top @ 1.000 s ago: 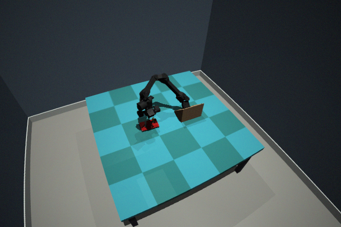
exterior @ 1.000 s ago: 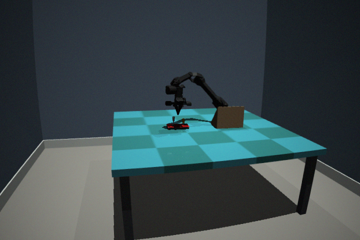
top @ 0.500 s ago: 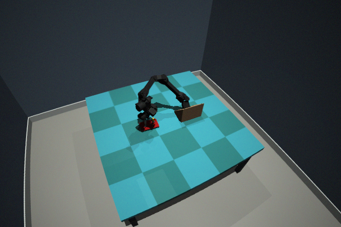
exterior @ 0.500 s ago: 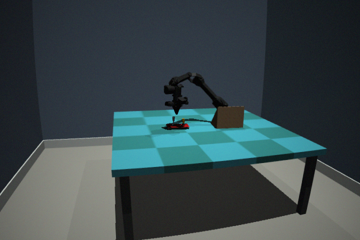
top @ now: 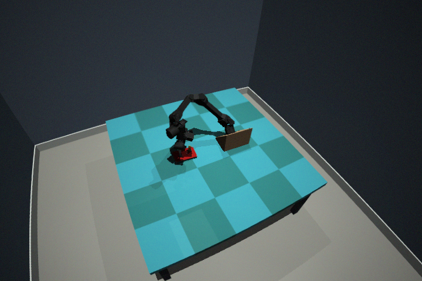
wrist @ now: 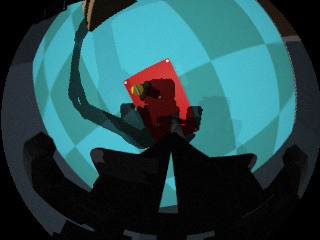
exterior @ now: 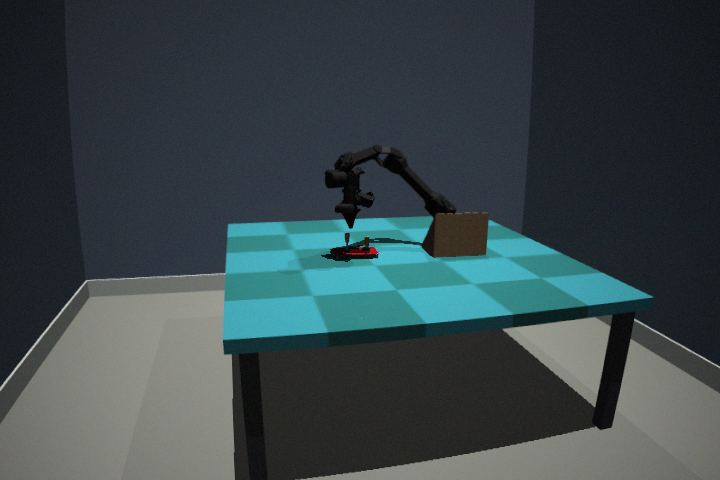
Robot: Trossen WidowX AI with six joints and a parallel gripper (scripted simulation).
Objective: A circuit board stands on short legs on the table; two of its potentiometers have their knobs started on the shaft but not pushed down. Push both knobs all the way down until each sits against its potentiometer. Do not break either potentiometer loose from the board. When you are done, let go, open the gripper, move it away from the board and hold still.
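Right now my gripper tip is 1 cm short of the potentiometer knob and 4 cm above it.
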